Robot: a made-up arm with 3 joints. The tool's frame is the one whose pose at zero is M. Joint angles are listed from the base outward.
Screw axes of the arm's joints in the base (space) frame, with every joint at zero. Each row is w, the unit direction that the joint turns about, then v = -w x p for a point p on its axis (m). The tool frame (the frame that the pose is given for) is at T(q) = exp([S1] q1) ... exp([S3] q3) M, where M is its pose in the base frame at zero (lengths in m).
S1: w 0 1 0 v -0.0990 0.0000 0.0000
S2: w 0 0 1 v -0.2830 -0.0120 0.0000
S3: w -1 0 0 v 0.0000 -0.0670 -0.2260
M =
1 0 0 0.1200
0 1 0 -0.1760
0 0 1 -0.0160
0 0 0 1
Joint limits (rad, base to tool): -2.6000..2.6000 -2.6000..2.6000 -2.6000..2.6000
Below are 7 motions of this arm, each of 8 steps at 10 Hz.
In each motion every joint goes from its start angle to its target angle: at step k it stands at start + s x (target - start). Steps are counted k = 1, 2, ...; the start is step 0. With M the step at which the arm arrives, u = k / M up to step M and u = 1 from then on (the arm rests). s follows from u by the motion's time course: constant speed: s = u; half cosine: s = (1 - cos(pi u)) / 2; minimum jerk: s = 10 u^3 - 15 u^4 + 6 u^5.
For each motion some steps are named. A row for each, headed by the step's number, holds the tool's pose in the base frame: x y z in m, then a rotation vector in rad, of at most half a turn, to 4 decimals.
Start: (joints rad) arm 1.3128 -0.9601 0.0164
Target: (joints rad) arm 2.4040 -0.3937 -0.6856
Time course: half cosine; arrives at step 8
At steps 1, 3, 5, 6, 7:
1: -0.0768 -0.3064 -0.0846 -0.6241 1.2425 -0.7926
3: -0.1169 -0.2727 -0.0673 -0.4924 1.4736 -0.7405
5: -0.1581 -0.2239 -0.0177 -0.2866 1.8323 -0.7893
6: -0.1663 -0.2042 0.0088 -0.2030 1.9875 -0.8587
7: -0.1682 -0.1917 0.0270 -0.1514 2.0898 -0.9225

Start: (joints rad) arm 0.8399 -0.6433 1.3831
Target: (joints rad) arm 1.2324 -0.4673 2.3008
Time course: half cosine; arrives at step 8
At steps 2, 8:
2: -0.0135 -0.3645 -0.0226 -1.6367 1.1646 0.2042
8: 0.0172 -0.3657 0.0083 -2.1765 1.1225 1.2180

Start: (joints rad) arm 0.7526 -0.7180 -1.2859
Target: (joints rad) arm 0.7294 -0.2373 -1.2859
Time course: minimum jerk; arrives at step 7
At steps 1, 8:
1: 0.1352 -0.2385 -0.0375 0.9126 0.1791 -1.0051
8: 0.1087 -0.1619 -0.0080 1.1340 0.4714 -0.6531

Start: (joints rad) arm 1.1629 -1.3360 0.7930
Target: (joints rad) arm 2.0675 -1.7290 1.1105
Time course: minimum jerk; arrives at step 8
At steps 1, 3, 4, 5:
1: -0.0900 -0.3808 -0.0121 -1.4024 1.4770 -0.7552
3: -0.1139 -0.3870 0.0298 -1.6479 1.7092 -0.6463
4: -0.1223 -0.3902 0.0699 -1.8697 1.8942 -0.5206
5: -0.1189 -0.3915 0.1097 -2.0995 2.0587 -0.3627

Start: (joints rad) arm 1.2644 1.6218 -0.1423
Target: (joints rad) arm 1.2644 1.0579 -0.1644
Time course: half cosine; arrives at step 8
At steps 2, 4, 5, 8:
2: -0.1330 -0.1713 0.1650 1.0714 1.0994 1.2533
4: -0.1253 -0.1506 0.1424 0.9595 1.1585 1.0745
5: -0.1207 -0.1415 0.1287 0.8983 1.1854 0.9773
8: -0.1127 -0.1301 0.1048 0.7988 1.2215 0.8201

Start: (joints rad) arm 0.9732 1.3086 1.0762
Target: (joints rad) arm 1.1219 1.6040 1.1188
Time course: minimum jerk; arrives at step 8
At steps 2, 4, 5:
2: -0.0799 -0.1762 0.0109 -0.2247 0.0831 1.4457
4: -0.0898 -0.1750 0.0259 -0.1173 0.0395 1.5143
5: -0.0948 -0.1749 0.0348 -0.0539 0.0130 1.5484

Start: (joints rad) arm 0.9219 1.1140 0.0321
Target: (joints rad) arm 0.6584 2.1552 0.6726
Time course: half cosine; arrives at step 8
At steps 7, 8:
7: -0.1454 -0.2149 0.0503 0.2942 -0.2614 1.9845
8: -0.1453 -0.2174 0.0495 0.2904 -0.3135 2.0102

